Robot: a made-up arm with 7 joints.
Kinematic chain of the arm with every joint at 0, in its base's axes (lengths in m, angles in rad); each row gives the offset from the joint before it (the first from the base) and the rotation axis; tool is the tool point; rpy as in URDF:
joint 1: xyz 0 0 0.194 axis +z
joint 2: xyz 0 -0.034 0.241 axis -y
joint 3: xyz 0 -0.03 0.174 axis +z
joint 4: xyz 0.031 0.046 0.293 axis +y
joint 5: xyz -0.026 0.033 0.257 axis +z
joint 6: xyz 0 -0.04 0.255 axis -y
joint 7: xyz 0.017 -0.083 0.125 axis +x
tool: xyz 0 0 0 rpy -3.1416 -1.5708 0
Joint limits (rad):
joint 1: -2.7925..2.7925
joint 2: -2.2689..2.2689
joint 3: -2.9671..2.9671
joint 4: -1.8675..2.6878
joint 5: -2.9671..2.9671
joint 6: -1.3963..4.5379
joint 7: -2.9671..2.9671
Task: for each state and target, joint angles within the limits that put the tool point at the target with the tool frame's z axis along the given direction. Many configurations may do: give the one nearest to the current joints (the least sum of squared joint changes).
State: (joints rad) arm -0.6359 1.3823 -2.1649 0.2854 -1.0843 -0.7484 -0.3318
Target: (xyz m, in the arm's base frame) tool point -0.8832 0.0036 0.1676 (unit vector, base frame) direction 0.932 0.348 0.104
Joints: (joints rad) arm -0.4913 1.4182 -2.2199 1.1296 -0.8259 -1.1658 -0.3318
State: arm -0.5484 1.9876 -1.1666 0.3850 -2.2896 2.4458 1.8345
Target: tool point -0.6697 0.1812 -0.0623 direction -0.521 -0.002 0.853
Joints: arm -0.0987 2.2689 -1.0599 -0.0627 -2.1267 3.3268 1.8345
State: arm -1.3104 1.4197 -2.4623 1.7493 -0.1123 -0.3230 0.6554
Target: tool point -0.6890 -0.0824 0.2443 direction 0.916 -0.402 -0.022
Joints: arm -0.9887 1.2888 -1.9499 1.8901 -0.0042 -0.3040 0.6554
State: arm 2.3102 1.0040 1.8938 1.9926 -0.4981 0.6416 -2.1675
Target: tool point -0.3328 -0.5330 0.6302 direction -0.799 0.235 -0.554
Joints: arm 2.1065 0.7264 1.7138 2.0510 -0.3411 1.0450 -2.1675
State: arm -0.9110 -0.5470 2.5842 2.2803 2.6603 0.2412 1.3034
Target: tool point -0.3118 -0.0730 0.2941 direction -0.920 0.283 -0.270
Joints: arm -0.4162 0.0627 2.9671 2.6862 2.7839 0.6438 1.3034
